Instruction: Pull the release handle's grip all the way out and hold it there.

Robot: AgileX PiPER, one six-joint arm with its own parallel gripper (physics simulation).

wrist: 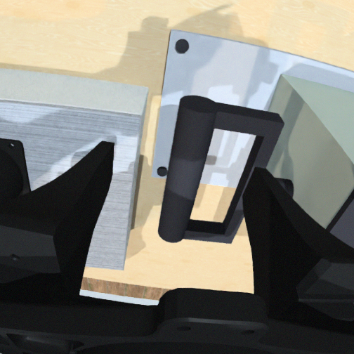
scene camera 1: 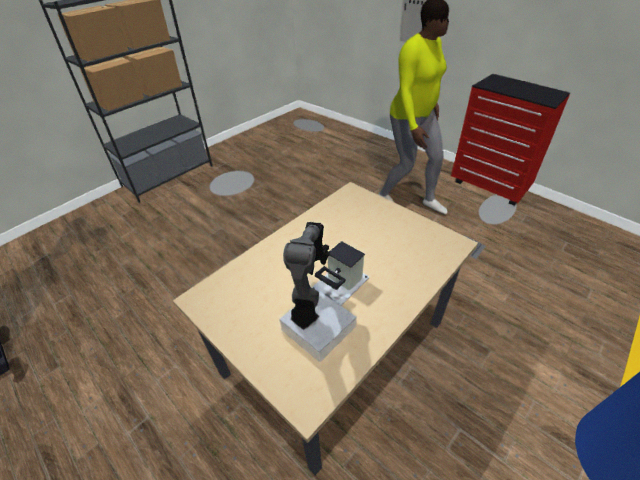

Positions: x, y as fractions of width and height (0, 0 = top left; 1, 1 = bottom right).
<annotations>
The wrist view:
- my gripper: 0.52, 0.48
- release handle: 0.84, 0.40
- base plate: 0.64, 0.20
</annotations>
